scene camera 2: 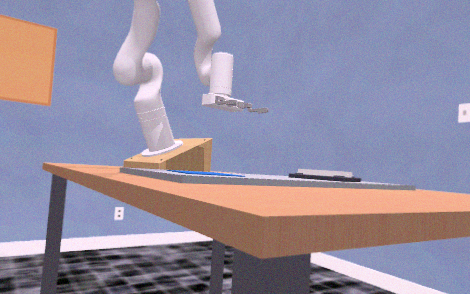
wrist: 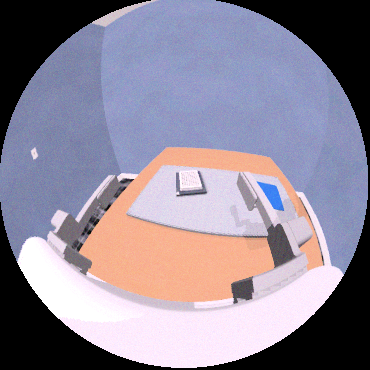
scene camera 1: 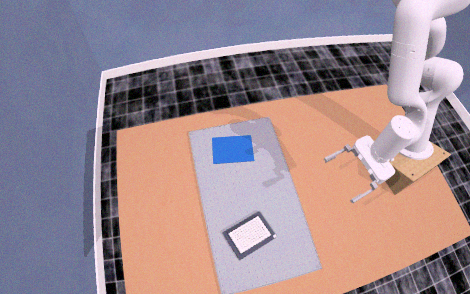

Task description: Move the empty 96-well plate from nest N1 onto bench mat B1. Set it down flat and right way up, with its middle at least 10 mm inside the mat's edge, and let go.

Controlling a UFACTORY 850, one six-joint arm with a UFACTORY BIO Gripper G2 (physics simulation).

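The white 96-well plate [scene camera 1: 250,234] [scene camera 2: 325,173] [wrist: 190,180] sits flat in the dark nest N1 [scene camera 1: 242,256] [scene camera 2: 325,178] [wrist: 192,192]. The blue bench mat B1 [scene camera 1: 233,149] [scene camera 2: 205,173] [wrist: 270,195] lies flat, apart from the nest; one finger stands beside its image in the wrist view. My gripper [scene camera 1: 340,180] [scene camera 2: 256,108] [wrist: 177,192] is open and empty. It is high above the table, on the arm-base side of both plate and mat, with its fingers pointing roughly level towards their side.
A raised grey perforated board [scene camera 1: 260,200] [scene camera 2: 300,183] [wrist: 160,200] carries the nest and the mat. It lies on the orange table [scene camera 1: 160,200] [scene camera 2: 225,200] [wrist: 165,260]. The arm stands on a wooden wedge base [scene camera 1: 425,166] [scene camera 2: 187,156] at the table's other side.
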